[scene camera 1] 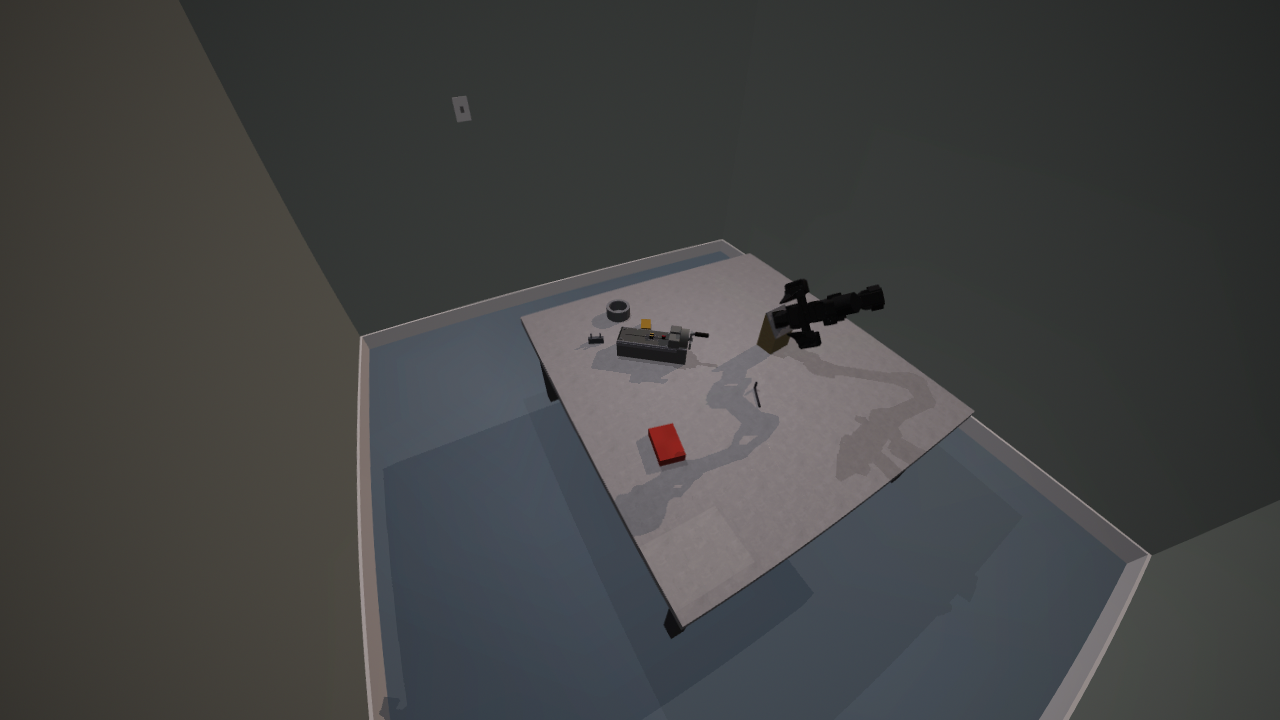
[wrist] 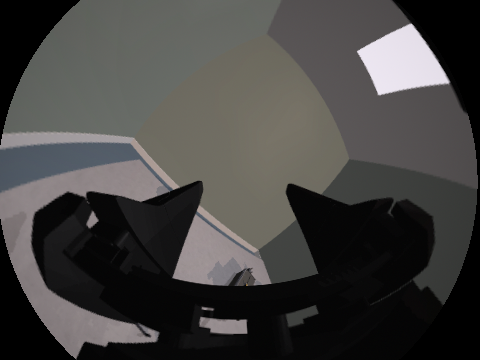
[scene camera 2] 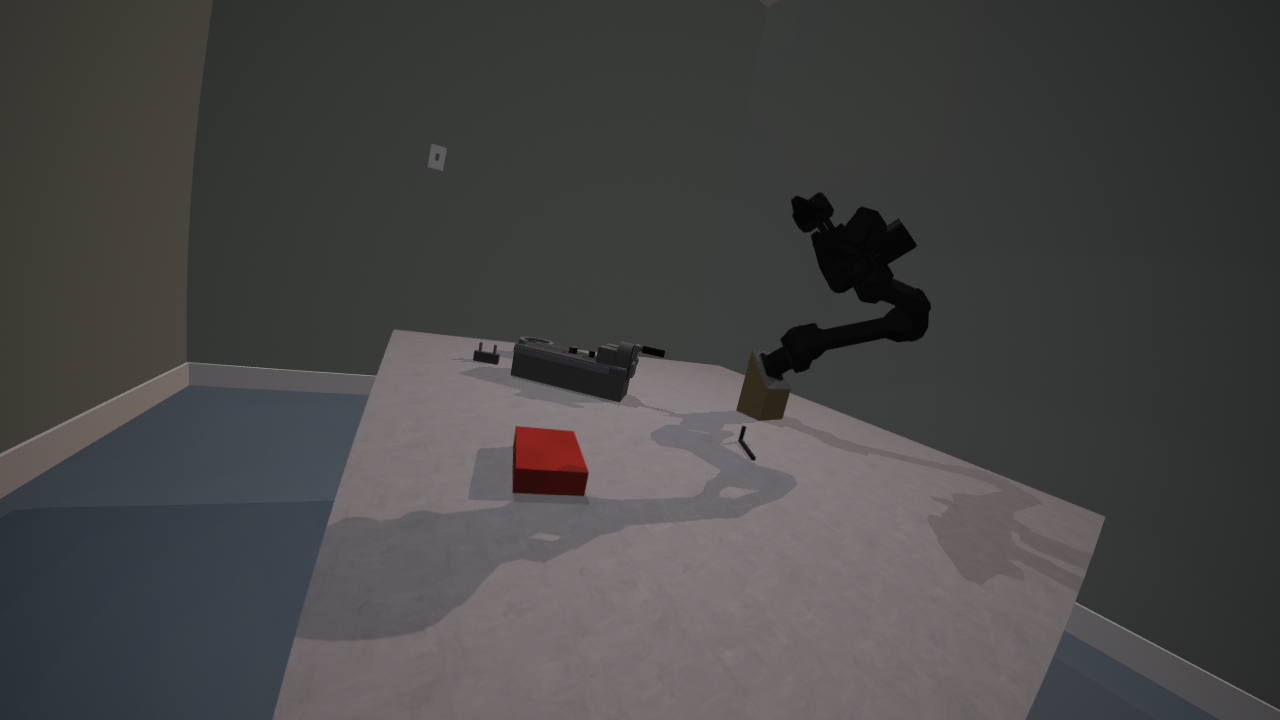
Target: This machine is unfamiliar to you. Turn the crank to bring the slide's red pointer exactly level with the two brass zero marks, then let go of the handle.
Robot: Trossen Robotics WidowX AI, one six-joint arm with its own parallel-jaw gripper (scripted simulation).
My gripper is open and holds nothing. I also see a grey slide machine.
My gripper shows as well in scene camera 1 and in the wrist view.
